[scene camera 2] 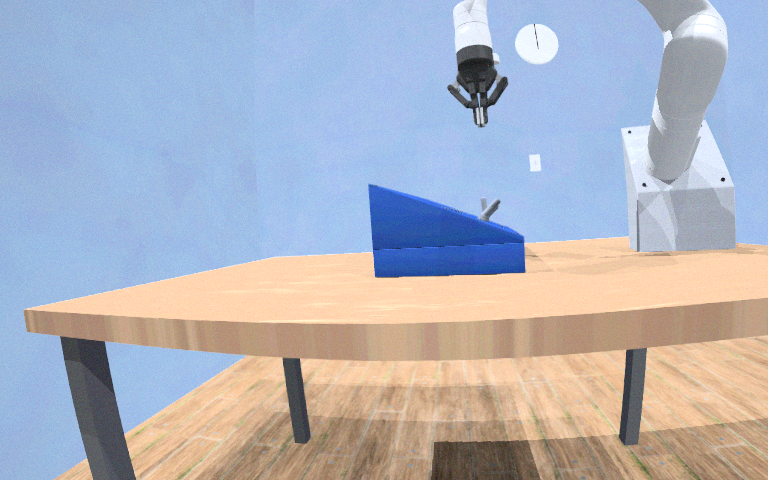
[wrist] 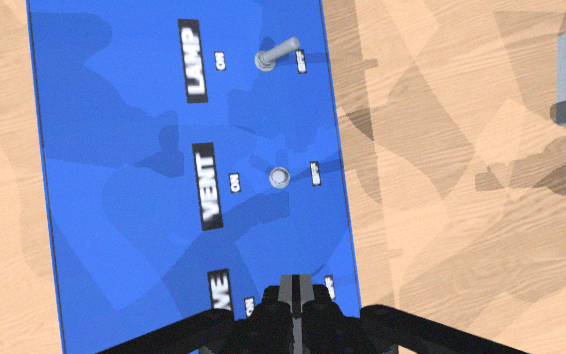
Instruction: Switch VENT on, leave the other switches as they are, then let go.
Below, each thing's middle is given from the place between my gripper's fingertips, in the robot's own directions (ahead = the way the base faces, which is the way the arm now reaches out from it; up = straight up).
Scene:
Right now the blue sloped switch box (scene camera 2: 411,236) is 80 mm ahead of my hand, 120 mm to the right of it and 200 mm below it.

